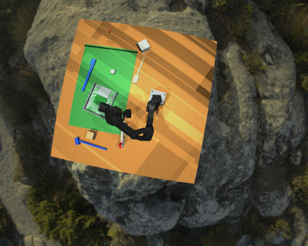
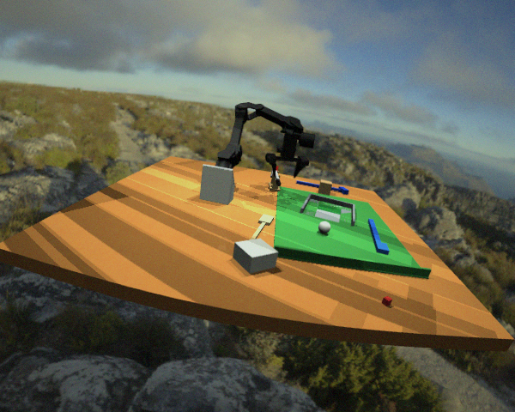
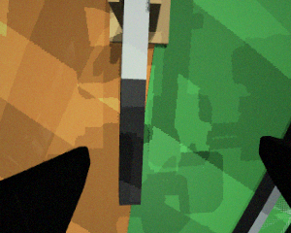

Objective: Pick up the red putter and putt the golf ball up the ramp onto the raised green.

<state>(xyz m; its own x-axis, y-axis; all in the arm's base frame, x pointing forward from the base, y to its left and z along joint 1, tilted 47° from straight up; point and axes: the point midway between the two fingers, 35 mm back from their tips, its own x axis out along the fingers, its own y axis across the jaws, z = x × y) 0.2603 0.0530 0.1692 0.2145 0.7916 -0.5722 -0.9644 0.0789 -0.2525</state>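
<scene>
Right now my gripper tip is 11 cm to the right of the red putter, 3 cm past it and 3 cm above it. From my gripper tip the other things lie so: white golf ball: 37 cm to the right, 12 cm ahead, 6 cm below; then tan cube: 25 cm ahead, 18 cm to the left, 6 cm below; then small red cube: 76 cm to the right, 20 cm ahead, 8 cm below.
</scene>
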